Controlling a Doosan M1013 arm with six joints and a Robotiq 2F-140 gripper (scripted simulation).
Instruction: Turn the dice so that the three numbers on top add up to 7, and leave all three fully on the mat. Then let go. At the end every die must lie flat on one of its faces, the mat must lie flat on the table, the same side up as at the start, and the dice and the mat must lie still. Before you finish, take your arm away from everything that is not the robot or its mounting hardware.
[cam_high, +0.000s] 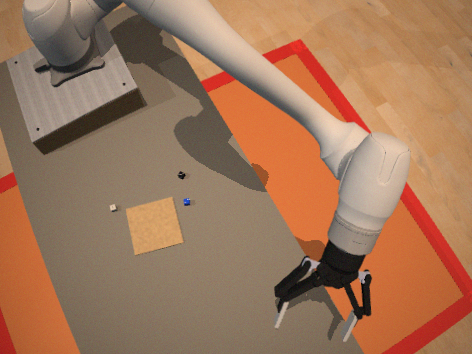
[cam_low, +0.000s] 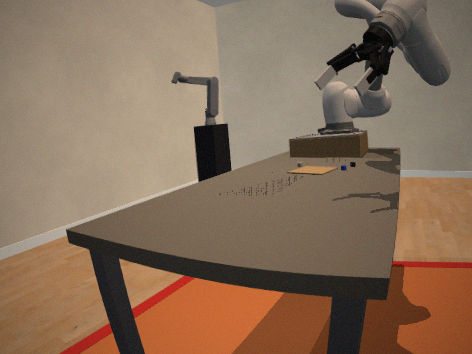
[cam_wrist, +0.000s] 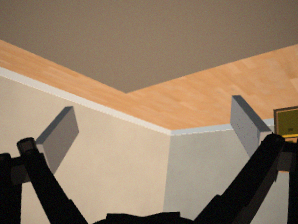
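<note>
My hand is 51 cm past the white die, 34 cm to the left of it and 26 cm above it. Round my hand: black die (53 cm behind, 26 cm below, 12 cm to the right); tan mat (42 cm behind, 26 cm below, 25 cm to the right); blue die (45 cm behind, 26 cm below, 14 cm to the right).
</note>
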